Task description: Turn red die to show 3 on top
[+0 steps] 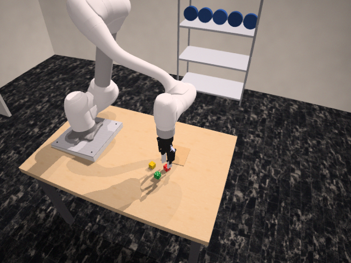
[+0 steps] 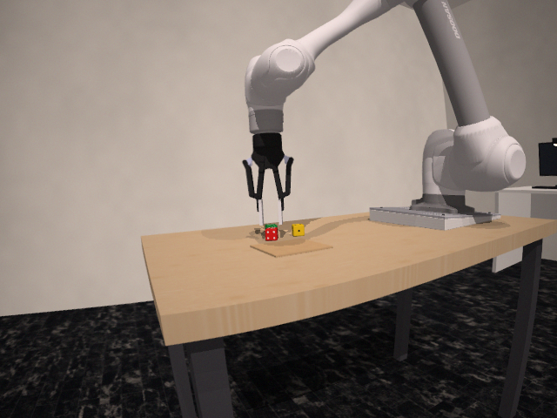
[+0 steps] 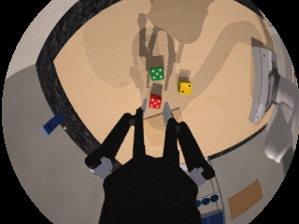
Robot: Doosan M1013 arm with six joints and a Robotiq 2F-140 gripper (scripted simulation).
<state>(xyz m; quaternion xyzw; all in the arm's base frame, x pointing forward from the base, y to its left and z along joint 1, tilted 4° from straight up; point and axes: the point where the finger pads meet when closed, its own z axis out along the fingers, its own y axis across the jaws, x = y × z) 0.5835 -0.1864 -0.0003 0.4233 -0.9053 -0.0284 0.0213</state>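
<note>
Now: hand 6 cm above the red die. Also, from my hand: mat: 12 cm to the left, 7 cm below, 3 cm ahead; green die: 6 cm to the right, 6 cm below, 4 cm behind; yellow die: 8 cm behind, 6 cm below.
</note>
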